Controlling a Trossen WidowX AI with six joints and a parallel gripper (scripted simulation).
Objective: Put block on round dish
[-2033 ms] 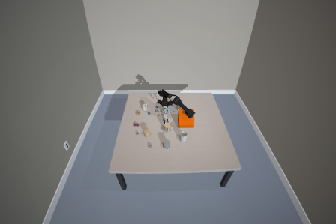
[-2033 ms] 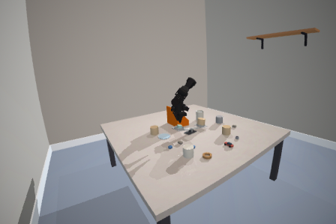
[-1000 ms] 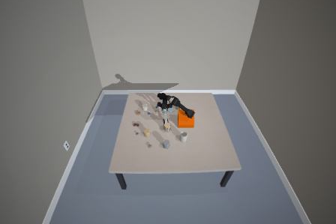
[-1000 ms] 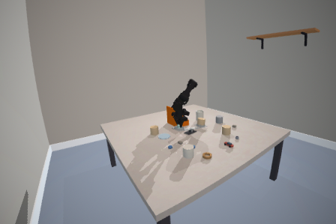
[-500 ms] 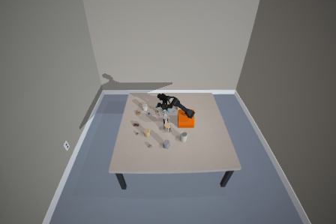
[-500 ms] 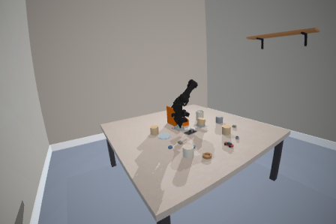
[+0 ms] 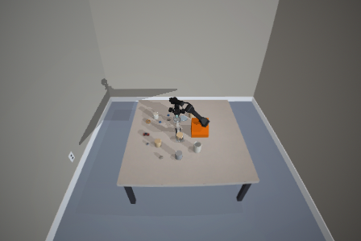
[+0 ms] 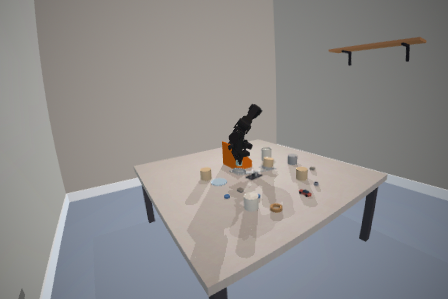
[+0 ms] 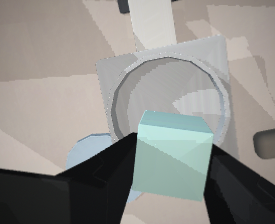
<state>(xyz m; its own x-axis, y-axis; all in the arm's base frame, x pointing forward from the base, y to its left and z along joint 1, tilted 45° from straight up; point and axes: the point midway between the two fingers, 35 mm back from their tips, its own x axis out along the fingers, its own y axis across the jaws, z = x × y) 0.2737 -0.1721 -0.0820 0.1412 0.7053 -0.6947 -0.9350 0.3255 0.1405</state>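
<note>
My gripper tip is 120 mm above the pale blue round dish, 90 mm to the left of it and 90 mm past it. Round my gripper tip: white cup (270 mm ahead, 150 mm to the right, 90 mm below); then small balance (120 mm to the left, 80 mm below, 10 mm ahead); then teal block (10 mm above).
</note>
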